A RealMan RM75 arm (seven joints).
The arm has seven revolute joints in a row. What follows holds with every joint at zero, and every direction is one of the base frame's.
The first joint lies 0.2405 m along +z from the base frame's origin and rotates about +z.
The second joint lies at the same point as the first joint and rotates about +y.
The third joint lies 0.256 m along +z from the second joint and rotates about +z.
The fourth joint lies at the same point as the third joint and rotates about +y.
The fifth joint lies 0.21 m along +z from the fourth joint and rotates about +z.
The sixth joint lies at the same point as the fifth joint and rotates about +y.
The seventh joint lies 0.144 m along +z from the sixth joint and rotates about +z.
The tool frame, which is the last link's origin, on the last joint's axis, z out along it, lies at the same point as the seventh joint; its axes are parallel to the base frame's.
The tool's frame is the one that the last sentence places.
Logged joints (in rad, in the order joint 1, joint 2, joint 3, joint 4, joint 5, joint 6, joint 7), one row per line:
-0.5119, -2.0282, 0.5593, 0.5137, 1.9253, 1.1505, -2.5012
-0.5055, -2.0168, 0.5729, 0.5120, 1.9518, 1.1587, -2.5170
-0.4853, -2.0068, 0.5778, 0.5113, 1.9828, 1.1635, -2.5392
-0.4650, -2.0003, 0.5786, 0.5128, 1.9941, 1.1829, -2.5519
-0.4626, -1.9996, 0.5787, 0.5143, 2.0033, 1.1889, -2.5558
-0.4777, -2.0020, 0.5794, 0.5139, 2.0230, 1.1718, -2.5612
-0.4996, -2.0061, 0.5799, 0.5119, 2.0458, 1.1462, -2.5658
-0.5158, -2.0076, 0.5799, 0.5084, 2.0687, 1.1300, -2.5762
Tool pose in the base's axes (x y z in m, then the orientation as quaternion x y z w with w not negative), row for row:
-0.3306, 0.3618, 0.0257, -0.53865, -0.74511, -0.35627, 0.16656
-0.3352, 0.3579, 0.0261, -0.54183, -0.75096, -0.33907, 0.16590
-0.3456, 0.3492, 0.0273, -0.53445, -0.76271, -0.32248, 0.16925
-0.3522, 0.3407, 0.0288, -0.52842, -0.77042, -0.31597, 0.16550
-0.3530, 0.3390, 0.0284, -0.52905, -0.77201, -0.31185, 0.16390
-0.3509, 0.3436, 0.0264, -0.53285, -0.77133, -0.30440, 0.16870
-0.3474, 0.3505, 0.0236, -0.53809, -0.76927, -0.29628, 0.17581
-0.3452, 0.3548, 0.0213, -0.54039, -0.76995, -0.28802, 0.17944
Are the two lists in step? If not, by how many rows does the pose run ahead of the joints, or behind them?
They are in step.
